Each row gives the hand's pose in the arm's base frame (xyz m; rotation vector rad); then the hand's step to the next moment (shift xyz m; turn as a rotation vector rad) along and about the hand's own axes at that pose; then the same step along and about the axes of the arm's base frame.
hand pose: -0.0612 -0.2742 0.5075 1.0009 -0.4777 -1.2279
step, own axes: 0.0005 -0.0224 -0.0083 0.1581 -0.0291 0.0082
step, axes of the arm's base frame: -0.0057 0.0025 -0.0231 0.0271 -0.1501 -0.0515
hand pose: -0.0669 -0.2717 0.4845 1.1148 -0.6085 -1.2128
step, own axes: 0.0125 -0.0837 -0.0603 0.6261 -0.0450 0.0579
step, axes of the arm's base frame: 0.0205 0.0123 -0.1011 0.1148 -0.6059 -0.1306
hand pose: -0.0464 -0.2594 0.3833 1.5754 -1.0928 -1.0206
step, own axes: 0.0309 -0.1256 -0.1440 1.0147 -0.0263 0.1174
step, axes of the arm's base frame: 0.1676 0.0245 -0.0936 0.1553 -0.9952 -0.1717
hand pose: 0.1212 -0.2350 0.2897 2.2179 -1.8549 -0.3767
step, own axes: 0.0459 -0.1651 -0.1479 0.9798 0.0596 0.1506
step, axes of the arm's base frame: 0.2105 -0.0150 0.0820 0.0586 -0.9762 -0.1725
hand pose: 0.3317 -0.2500 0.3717 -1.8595 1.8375 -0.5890
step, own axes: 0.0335 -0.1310 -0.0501 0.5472 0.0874 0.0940
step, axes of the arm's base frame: 0.0761 -0.0341 0.1176 -0.0049 -0.5452 -0.1366
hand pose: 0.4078 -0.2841 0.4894 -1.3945 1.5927 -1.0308
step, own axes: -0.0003 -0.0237 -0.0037 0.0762 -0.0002 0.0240
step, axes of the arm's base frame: 0.0055 -0.0012 0.0233 0.0140 -0.0778 -0.0117
